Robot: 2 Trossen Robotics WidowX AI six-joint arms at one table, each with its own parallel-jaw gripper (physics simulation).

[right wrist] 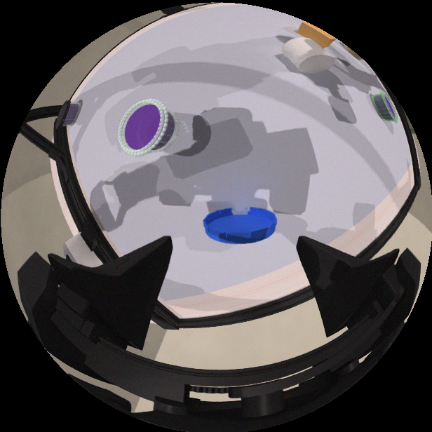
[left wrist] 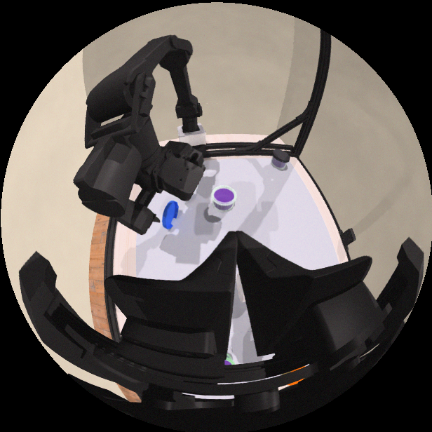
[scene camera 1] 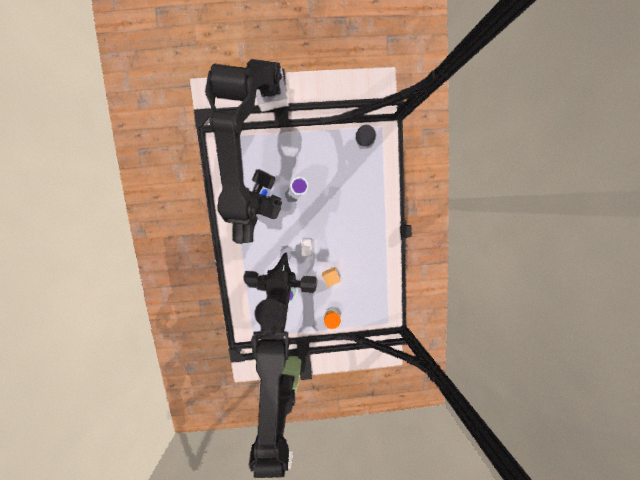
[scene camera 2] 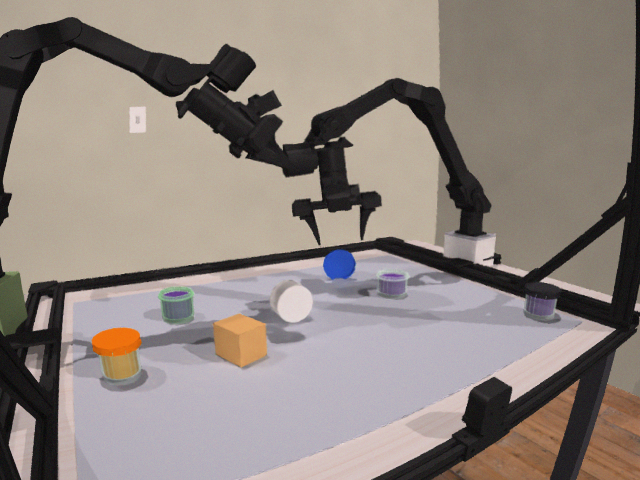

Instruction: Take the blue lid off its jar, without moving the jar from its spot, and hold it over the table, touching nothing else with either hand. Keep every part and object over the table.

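Frame: origin at the left arm's base, x ahead, y left, z up, level; metres.
Seen in the pictures: left gripper, fingertip midpoint: (scene camera 1: 285,253) (scene camera 2: 290,167); right gripper, fingertip midpoint: (scene camera 2: 340,242); left arm's base, link origin: (scene camera 1: 285,381); right arm's base, link origin: (scene camera 1: 269,85) (scene camera 2: 470,233).
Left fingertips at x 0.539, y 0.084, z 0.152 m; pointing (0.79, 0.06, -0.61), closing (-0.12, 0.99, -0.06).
Pixels of each thing's top centre, then the offset from my left fingertips to it.
- blue lid, top centre: (scene camera 2: 339,249) (scene camera 1: 260,198) 0.135 m ahead, 0.136 m left, 0.187 m down
- uncovered clear-rimmed jar with purple contents, top centre: (scene camera 2: 392,272) (scene camera 1: 299,185) 0.207 m ahead, 0.011 m left, 0.210 m down
- white cylinder, top centre: (scene camera 2: 290,282) (scene camera 1: 306,249) 0.013 m back, 0.061 m right, 0.190 m down
- orange block, top centre: (scene camera 2: 238,323) (scene camera 1: 331,278) 0.110 m back, 0.180 m right, 0.205 m down
The blue lid (scene camera 1: 264,192) (scene camera 2: 339,264) (left wrist: 170,215) (right wrist: 240,229) stands on its edge on the table mat, off any jar. My right gripper (scene camera 2: 340,241) (right wrist: 238,243) is open and empty, pointing down above the lid, with a fingertip to either side of it in scene camera 2. My left gripper (scene camera 1: 284,254) (left wrist: 234,237) is shut, with nothing between its fingers, high over the table. An uncovered clear-rimmed jar with purple contents (scene camera 1: 299,186) (scene camera 2: 392,284) (left wrist: 223,197) (right wrist: 145,127) stands upright near the lid. Another uncovered jar, green-rimmed (scene camera 2: 176,304) (right wrist: 385,107), stands farther off.
A white cylinder (scene camera 1: 306,246) (scene camera 2: 291,301) (right wrist: 307,54) lies near an orange block (scene camera 1: 330,276) (scene camera 2: 240,341). An orange-lidded jar (scene camera 1: 332,320) (scene camera 2: 119,356) and a black-lidded jar (scene camera 1: 365,135) (scene camera 2: 540,301) stand near opposite ends. A black frame (scene camera 1: 404,279) edges the table.
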